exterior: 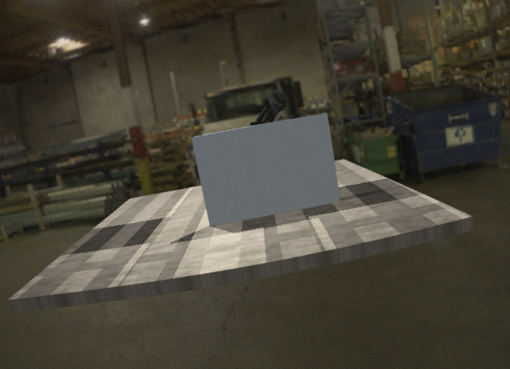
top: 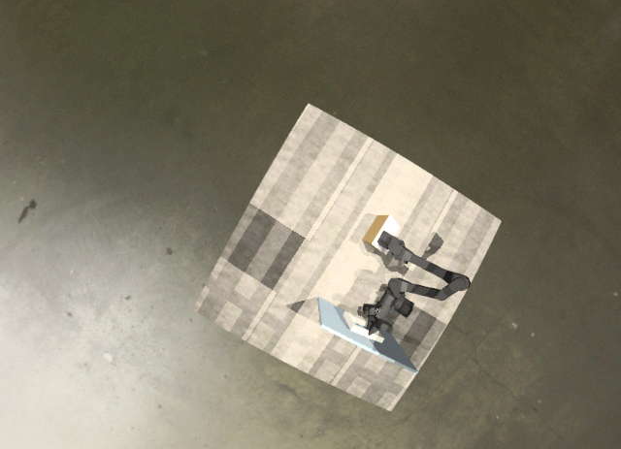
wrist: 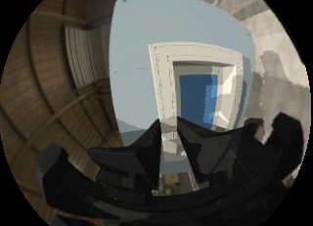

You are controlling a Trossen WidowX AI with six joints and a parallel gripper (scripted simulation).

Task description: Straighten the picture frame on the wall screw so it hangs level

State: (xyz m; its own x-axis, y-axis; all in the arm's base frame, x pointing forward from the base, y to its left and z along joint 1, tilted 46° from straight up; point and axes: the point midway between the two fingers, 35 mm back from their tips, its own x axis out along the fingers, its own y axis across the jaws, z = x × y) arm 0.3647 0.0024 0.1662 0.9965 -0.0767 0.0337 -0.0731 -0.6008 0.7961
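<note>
Now: the picture frame 1 cm ahead of my gripper tip, 1 cm to the right of it and 5 cm below it. From my gripper tip the other things lie so: pale blue wall panel (2 cm ahead, 1 cm to the left, 7 cm below).
</note>
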